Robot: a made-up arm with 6 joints. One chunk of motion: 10 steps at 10 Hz.
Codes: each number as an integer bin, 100 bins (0 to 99) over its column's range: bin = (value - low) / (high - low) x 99, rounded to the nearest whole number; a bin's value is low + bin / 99 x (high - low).
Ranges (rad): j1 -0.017..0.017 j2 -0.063..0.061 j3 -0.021..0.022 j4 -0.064..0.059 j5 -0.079..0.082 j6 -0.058..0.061
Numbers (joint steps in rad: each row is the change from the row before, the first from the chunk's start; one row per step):
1: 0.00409 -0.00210 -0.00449 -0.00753 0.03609 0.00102
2: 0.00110 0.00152 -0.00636 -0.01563 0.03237 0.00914
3: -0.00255 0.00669 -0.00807 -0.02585 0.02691 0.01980
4: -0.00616 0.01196 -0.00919 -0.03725 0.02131 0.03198
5: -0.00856 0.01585 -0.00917 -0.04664 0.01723 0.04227
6: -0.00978 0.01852 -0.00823 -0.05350 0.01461 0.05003
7: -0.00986 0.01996 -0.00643 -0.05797 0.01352 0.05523
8: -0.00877 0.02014 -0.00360 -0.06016 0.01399 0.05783
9: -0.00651 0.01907 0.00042 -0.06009 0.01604 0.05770
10: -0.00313 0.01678 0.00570 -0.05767 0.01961 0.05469
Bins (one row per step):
1: 61 49 38 45 71 49
2: 53 52 34 39 68 56
3: 42 56 30 31 65 65
4: 32 60 27 22 62 75
5: 25 63 27 14 59 83
6: 21 65 29 8 58 90
7: 21 66 34 5 57 94
8: 24 66 40 3 57 96
9: 31 66 49 3 58 96
10: 40 64 61 5 61 94

